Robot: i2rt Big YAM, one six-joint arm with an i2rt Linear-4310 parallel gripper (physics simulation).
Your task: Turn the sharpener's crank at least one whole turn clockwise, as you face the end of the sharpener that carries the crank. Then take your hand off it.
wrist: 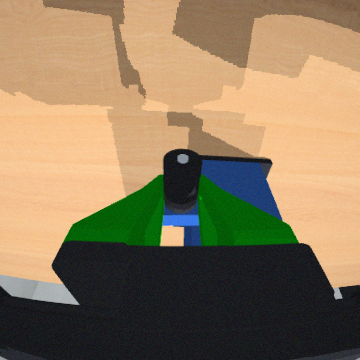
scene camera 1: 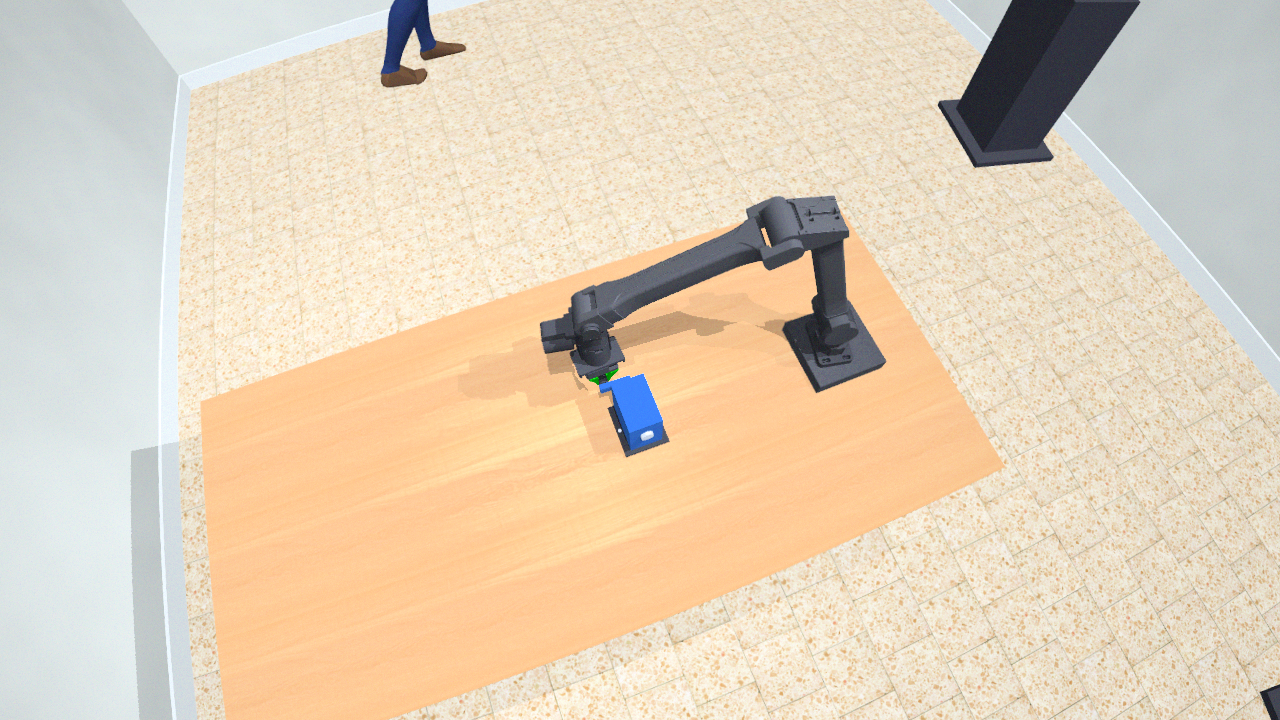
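Seen in the pictures: gripper, fingertip midpoint: [wrist: 180, 182] [scene camera 1: 602, 380]; arm's base at its link origin: [scene camera 1: 828, 343].
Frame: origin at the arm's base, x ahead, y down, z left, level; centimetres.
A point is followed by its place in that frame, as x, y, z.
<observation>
The blue sharpener [scene camera 1: 637, 407] @(47.9, -9.0, 12.0) [wrist: 240, 185] @(48.1, -0.6, 5.0) stands on its dark base on the wooden table, with a white round spot on the end away from the gripper. Its blue crank arm [scene camera 1: 606, 387] @(53.0, -5.3, 3.2) [wrist: 181, 220] sticks out to the left at the end nearest the gripper in the scene view. The crank's black handle [wrist: 182, 177] @(54.6, -5.7, 0.7) has a grey tip and points away from the sharpener. My gripper [scene camera 1: 602, 379] @(54.3, -4.2, 2.5) [wrist: 180, 182] @(54.3, -4.2, 2.5) is shut on the handle, one green finger on each side of it. In the scene view the handle is mostly hidden by the gripper.
The wooden table [scene camera 1: 402, 537] @(102.7, 3.8, 28.8) bears the sharpener and the arm's square dark base [scene camera 1: 863, 353] @(-7.7, 0.0, 4.1) at the right. The arm reaches over the table's back part. A dark pillar [scene camera 1: 1029, 80] and a person's legs [scene camera 1: 407, 35] are on the floor beyond the table.
</observation>
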